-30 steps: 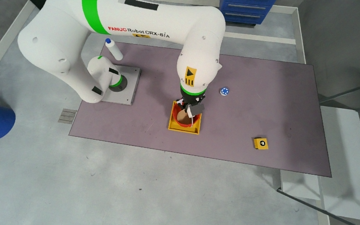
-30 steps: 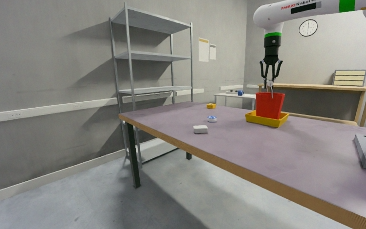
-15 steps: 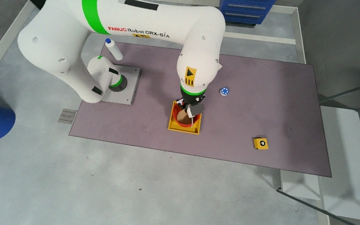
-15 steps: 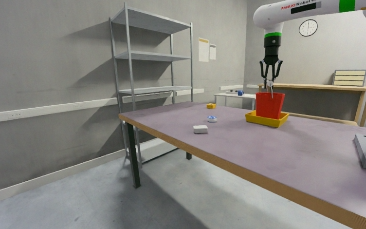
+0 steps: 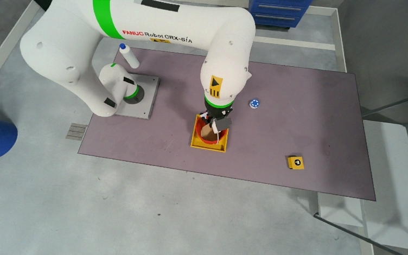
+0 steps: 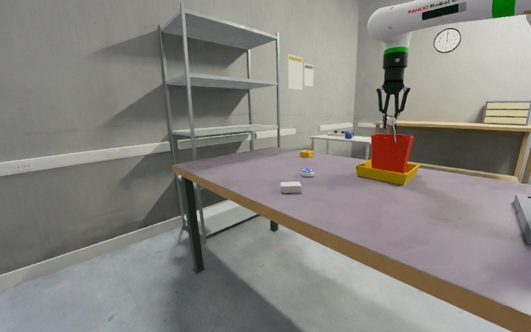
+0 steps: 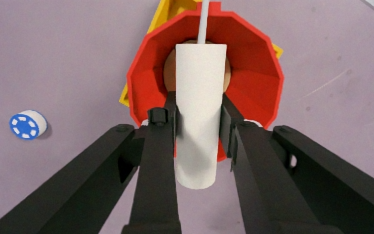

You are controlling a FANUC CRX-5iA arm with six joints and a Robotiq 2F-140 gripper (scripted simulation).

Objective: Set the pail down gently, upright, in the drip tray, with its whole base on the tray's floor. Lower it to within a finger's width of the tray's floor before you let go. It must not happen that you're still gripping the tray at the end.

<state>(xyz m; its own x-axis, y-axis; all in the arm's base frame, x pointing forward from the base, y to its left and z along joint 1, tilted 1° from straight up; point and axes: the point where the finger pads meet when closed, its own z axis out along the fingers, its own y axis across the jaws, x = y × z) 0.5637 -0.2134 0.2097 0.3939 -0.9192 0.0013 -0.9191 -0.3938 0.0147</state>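
The white handle grip is 30 mm below my hand. The rest, counted from my hand: white block: 210 mm ahead, 440 mm to the left, 230 mm below; then yellow drip tray: 10 mm behind, 230 mm below; then red pail: 10 mm behind, 90 mm below.
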